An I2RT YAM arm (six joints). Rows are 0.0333 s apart.
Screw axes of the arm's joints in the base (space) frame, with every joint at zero. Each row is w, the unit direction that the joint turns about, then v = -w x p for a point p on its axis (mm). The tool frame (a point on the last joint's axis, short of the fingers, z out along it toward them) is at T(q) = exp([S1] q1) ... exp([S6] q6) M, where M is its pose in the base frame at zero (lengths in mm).
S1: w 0 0 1 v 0 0 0
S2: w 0 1 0 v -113.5 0 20
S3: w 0 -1 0 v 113.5 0 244
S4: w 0 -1 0 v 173.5 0 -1
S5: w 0 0 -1 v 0 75 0
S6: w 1 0 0 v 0 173.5 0
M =
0 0 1 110.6
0 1 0 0
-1 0 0 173.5
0 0 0 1
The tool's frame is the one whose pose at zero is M.
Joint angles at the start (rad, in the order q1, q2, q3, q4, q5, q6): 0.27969 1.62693 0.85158 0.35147 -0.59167 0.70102
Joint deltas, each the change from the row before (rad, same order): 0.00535 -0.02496 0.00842 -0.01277 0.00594 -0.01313; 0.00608 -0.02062 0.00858 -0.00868 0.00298 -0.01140; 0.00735 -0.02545 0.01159 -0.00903 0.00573 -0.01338; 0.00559 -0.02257 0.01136 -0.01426 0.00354 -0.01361; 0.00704 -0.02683 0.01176 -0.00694 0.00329 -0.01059; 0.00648 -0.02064 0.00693 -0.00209 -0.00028 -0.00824; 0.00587 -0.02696 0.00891 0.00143 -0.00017 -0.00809; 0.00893 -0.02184 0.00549 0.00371 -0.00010 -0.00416; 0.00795 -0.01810 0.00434 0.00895 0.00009 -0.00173; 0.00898 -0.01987 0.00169 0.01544 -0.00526 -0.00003
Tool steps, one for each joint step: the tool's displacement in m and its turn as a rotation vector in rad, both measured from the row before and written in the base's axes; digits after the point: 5 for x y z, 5 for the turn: -0.00196 0.00117 0.00951 -0.00412 -0.03025 0.00430; -0.00176 0.00157 0.00856 -0.00190 -0.02852 0.00697; -0.00223 0.00178 0.01105 -0.00170 -0.03745 0.00604; -0.00228 0.00118 0.00956 -0.00337 -0.02940 0.00612; -0.00306 0.00143 0.01177 0.00227 -0.03850 0.00671; -0.00298 0.00133 0.00867 0.00301 -0.03049 0.00874; -0.00383 0.00080 0.01164 0.00692 -0.04161 0.00778; -0.00401 0.00176 0.00905 0.00751 -0.03261 0.00981; -0.00349 0.00154 0.00799 0.00930 -0.03099 0.00814; -0.00438 0.00170 0.00825 0.01328 -0.03456 0.01418
